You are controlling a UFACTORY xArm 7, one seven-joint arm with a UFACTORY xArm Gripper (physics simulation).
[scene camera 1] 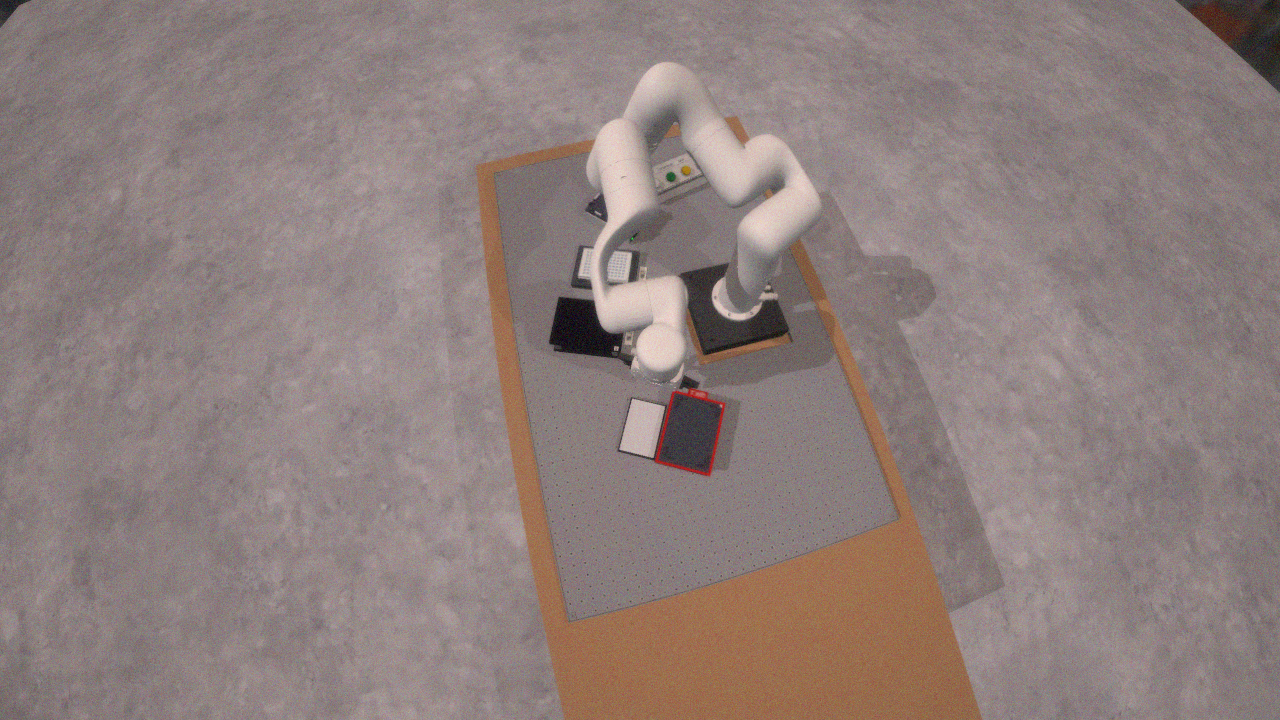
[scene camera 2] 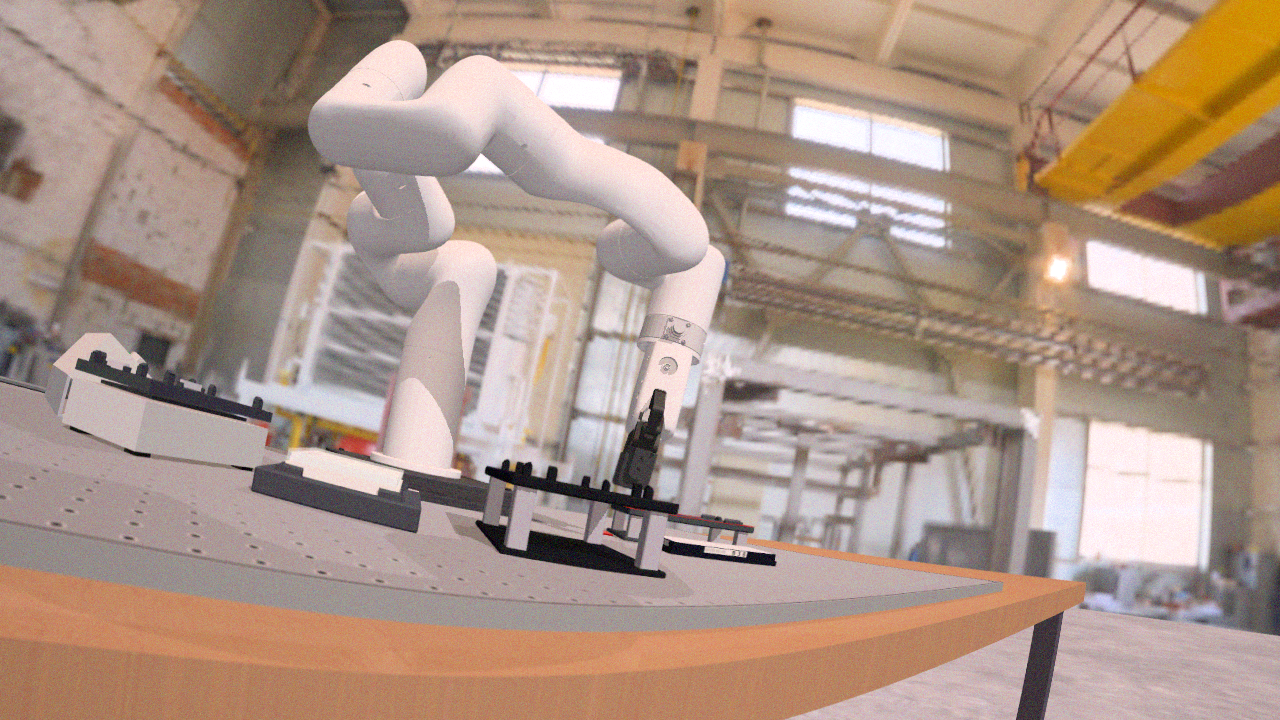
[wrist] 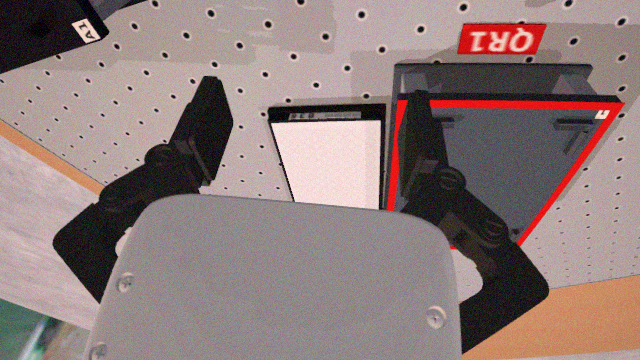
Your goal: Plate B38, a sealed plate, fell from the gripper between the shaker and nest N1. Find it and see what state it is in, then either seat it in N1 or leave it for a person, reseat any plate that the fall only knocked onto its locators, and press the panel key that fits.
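Seen in the pictures: gripper, between the fingertips: (scene camera 2: 627, 486) (wrist: 314, 105); arm's base, origin of its link: (scene camera 1: 736, 298) (scene camera 2: 414, 469).
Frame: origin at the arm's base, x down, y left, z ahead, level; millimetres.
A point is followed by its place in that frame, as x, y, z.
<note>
Plate B38 (scene camera 1: 641, 428) @(14, 303, 257) (scene camera 2: 720, 549) @(16, 283, 292) (wrist: 330, 160) @(14, 282, 248) lies flat on the perforated deck, its white top up and its label edge towards the wrist camera. Its long side is close beside the red-edged quarantine stand QR1 (scene camera 1: 691, 432) @(-11, 322, 149) (wrist: 500, 150) @(-11, 281, 130). My gripper (scene camera 1: 659, 376) @(-36, 198, 215) (scene camera 2: 633, 479) @(-36, 198, 215) (wrist: 314, 105) @(-36, 198, 215) is open and empty, above the deck near the plate's label end. In the wrist view the right finger overlaps the stand's red edge; the left finger is over bare deck. The plate's far end is hidden behind the gripper body. No N1 label is readable.
The raised black stand A1 (scene camera 1: 586, 326) @(-28, 66, 371) (scene camera 2: 581, 489) @(-26, 30, 446) (wrist: 50, 30) @(-28, 116, 322) is near the gripper. Beyond it a white welled plate (scene camera 1: 608, 265) @(-6, -108, 316) (scene camera 2: 344, 470) @(-1, -125, 387) sits on a dark base. A grey device (scene camera 2: 161, 420) @(0, -267, 357) and the key panel (scene camera 1: 678, 174) @(-33, -379, 111), partly behind the arm, are farther away.
</note>
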